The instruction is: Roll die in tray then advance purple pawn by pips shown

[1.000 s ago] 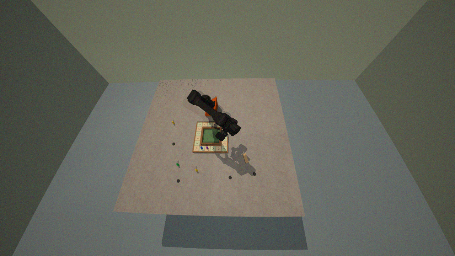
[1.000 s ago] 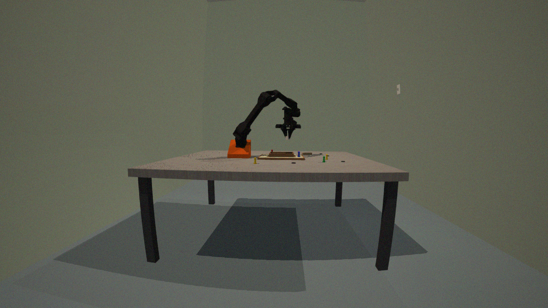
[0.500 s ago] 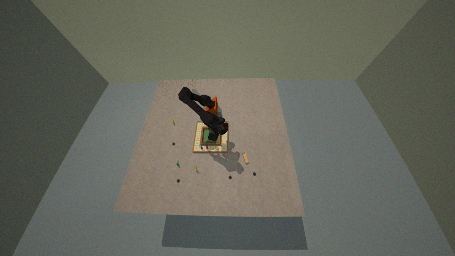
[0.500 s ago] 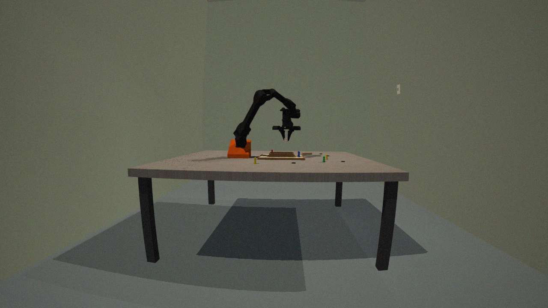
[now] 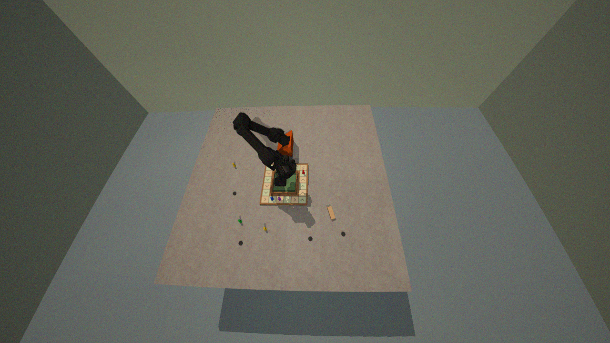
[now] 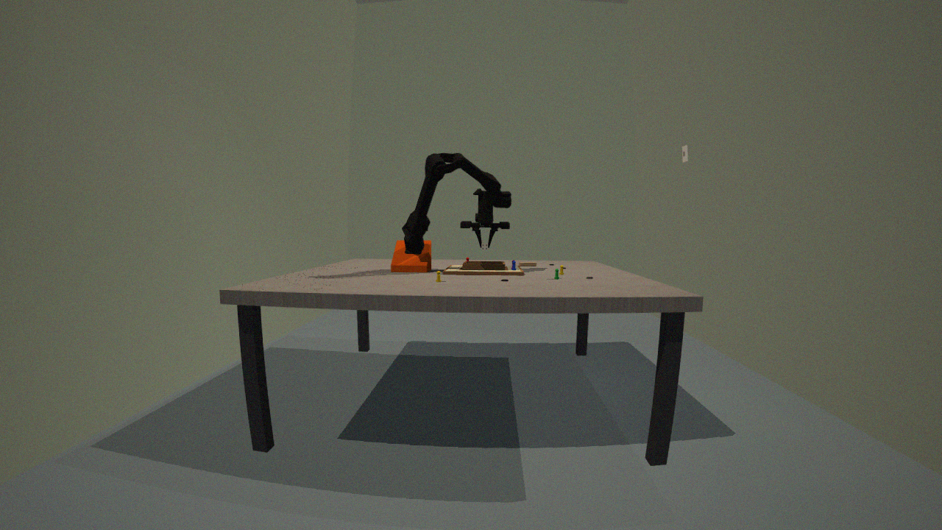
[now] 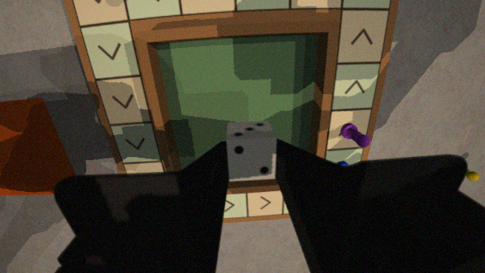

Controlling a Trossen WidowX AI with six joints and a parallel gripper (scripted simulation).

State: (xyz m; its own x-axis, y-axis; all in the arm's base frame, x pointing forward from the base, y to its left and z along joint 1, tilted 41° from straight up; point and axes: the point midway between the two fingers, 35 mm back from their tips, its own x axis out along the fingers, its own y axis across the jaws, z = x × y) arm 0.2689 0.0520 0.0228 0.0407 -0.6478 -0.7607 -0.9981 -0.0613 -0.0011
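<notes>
The purple pawn is 11 cm ahead of my gripper tip, 6 cm below it and 2 cm to the right of it. Round my gripper tip: red pawn (10 cm to the left, 8 cm behind, 6 cm below); then white die (right at my gripper tip); then green tray (8 cm below).
</notes>
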